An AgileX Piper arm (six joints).
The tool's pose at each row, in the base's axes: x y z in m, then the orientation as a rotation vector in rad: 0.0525 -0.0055 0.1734 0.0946 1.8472 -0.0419; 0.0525 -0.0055 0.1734 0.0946 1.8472 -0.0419; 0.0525 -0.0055 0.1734 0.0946 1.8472 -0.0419; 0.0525 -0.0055 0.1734 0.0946 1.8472 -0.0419; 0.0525 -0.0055 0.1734 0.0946 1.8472 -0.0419; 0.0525 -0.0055 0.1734 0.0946 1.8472 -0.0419; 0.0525 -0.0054 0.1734 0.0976 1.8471 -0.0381; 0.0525 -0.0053 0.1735 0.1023 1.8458 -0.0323; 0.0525 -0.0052 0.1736 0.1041 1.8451 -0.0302; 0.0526 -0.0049 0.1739 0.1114 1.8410 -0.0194; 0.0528 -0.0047 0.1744 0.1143 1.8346 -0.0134; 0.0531 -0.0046 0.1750 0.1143 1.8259 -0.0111; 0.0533 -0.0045 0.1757 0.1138 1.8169 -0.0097; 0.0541 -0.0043 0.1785 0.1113 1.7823 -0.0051; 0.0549 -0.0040 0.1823 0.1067 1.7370 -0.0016; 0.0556 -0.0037 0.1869 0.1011 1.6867 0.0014
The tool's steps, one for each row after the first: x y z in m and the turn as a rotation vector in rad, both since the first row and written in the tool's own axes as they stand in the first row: 0.0000 0.0000 0.0000 0.0000 0.0000 0.0000; 0.0000 0.0000 0.0000 0.0000 0.0000 0.0000; 0.0000 0.0000 0.0000 0.0000 0.0000 0.0000; 0.0000 0.0000 0.0000 0.0000 0.0000 0.0000; 0.0000 0.0000 0.0000 0.0000 0.0000 0.0000; 0.0000 0.0001 0.0000 -0.0011 0.0001 0.0040; -0.0001 0.0002 0.0000 -0.0026 -0.0008 0.0104; -0.0002 0.0003 -0.0001 -0.0031 -0.0014 0.0127; -0.0005 0.0006 -0.0001 -0.0068 -0.0049 0.0236; -0.0010 0.0008 0.0000 -0.0095 -0.0109 0.0290; -0.0017 0.0010 0.0001 -0.0112 -0.0195 0.0306; -0.0024 0.0011 0.0001 -0.0125 -0.0285 0.0315; -0.0053 0.0014 0.0000 -0.0174 -0.0630 0.0339; -0.0091 0.0019 -0.0003 -0.0227 -0.1083 0.0349; -0.0137 0.0023 -0.0009 -0.0284 -0.1587 0.0352
